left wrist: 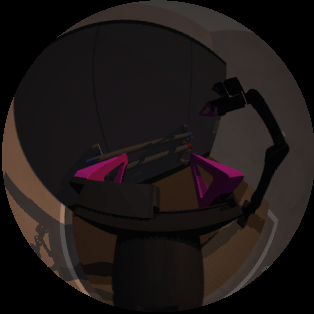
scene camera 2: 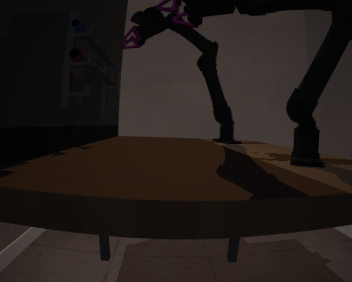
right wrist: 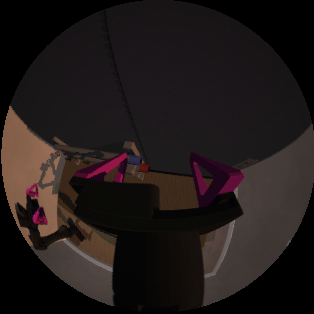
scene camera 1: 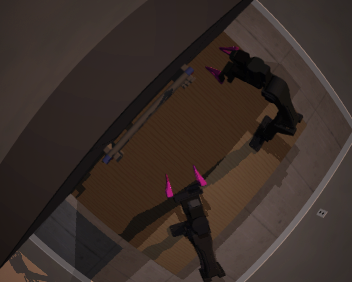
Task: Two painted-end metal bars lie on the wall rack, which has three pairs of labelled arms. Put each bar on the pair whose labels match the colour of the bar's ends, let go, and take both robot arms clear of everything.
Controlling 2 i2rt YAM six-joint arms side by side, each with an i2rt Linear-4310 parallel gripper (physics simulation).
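Frame: origin at the left arm's base, x ahead, y left, z up, level; millimetres.
Seen in the pictures: left gripper, fingertip midpoint: point(left wrist: 158, 156) point(scene camera 2: 164, 14) point(right wrist: 37, 194) point(scene camera 1: 179, 169); right gripper, fingertip midpoint: point(left wrist: 203, 113) point(scene camera 2: 122, 44) point(right wrist: 158, 155) point(scene camera 1: 212, 57); left arm's base, link origin: point(scene camera 2: 304, 160) point(right wrist: 75, 229); right arm's base, link origin: point(left wrist: 244, 212) point(scene camera 2: 226, 142) point(scene camera 1: 262, 133).
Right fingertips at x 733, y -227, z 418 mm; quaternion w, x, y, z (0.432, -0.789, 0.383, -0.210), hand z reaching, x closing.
Note:
Pixels of each thing's top centre, then the offset from my right fingertips to it. "*": a spot on its surface instead. Level surfaces: height alone.
- blue-ended bar, top centre: point(scene camera 2: 99, 47) point(scene camera 1: 147, 113) point(left wrist: 147, 141) point(right wrist: 77, 149) dx -127, dy +269, dz -102 mm
- wall rack, surface spot: point(scene camera 2: 65, 100) * dx -214, dy +460, dz -297 mm
- red-ended bar, top centre: point(scene camera 2: 99, 68) point(left wrist: 152, 155) point(right wrist: 90, 157) dx -122, dy +255, dz -172 mm
- wooden table, surface height: dz -419 mm
The blue-ended bar point(scene camera 1: 135, 128) point(left wrist: 145, 147) lies level across the top arms of the wall rack point(scene camera 2: 65, 100). The red-ended bar point(left wrist: 162, 154) lies on the middle arms; its red end shows in scene camera 2 point(scene camera 2: 77, 54) and the right wrist view point(right wrist: 144, 168). The lowest arms hold no bar. A reddish patch shows on the upright below the red-ended bar; the labels are too dark to read. My left gripper point(scene camera 1: 180, 171) point(left wrist: 158, 156) is open and empty, apart from the rack. My right gripper point(scene camera 1: 213, 58) point(right wrist: 158, 155) is open and empty, beyond the bars' upper right ends in scene camera 1.
The wooden table point(scene camera 1: 185, 135) point(scene camera 2: 150, 160) stands below the rack and carries both arm bases. A large dark panel point(left wrist: 140, 80) point(right wrist: 175, 90) rises behind the rack. The right arm point(left wrist: 272, 130) is bent at the right of the left wrist view, apart from the bars.

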